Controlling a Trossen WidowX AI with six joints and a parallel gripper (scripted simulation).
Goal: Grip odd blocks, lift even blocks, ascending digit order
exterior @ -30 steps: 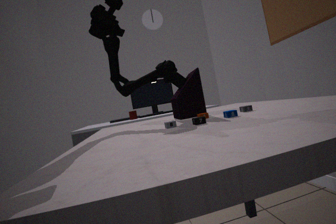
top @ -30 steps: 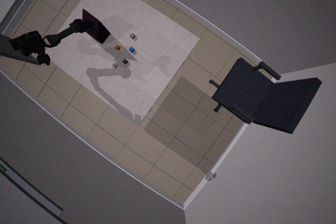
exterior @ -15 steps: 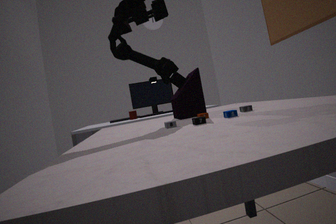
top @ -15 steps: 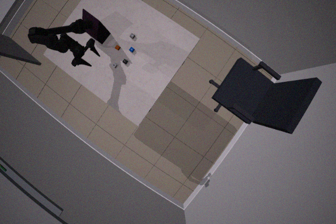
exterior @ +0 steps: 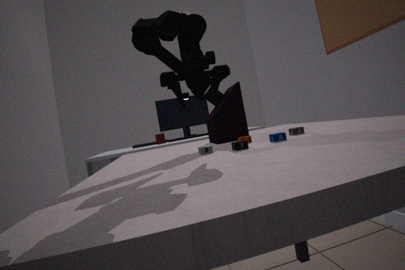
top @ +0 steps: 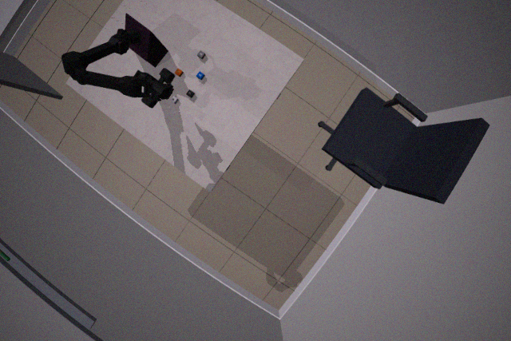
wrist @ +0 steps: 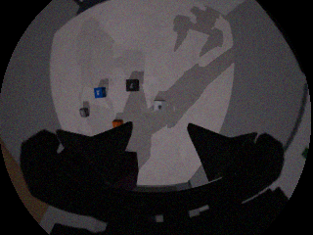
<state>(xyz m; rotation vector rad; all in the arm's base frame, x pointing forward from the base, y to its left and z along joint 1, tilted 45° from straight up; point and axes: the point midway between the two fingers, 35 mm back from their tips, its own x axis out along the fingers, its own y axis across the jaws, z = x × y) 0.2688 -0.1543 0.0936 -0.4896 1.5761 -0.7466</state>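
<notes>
The orange block is 5 cm behind my gripper tip, 14 cm to the left of it and 12 cm below it. Also, from my gripper tip: light grey block: 1 cm to the right, 12 cm below; then blue block: 7 cm ahead, 18 cm to the left, 12 cm below; then black block: 7 cm ahead, 6 cm to the left, 12 cm below.
</notes>
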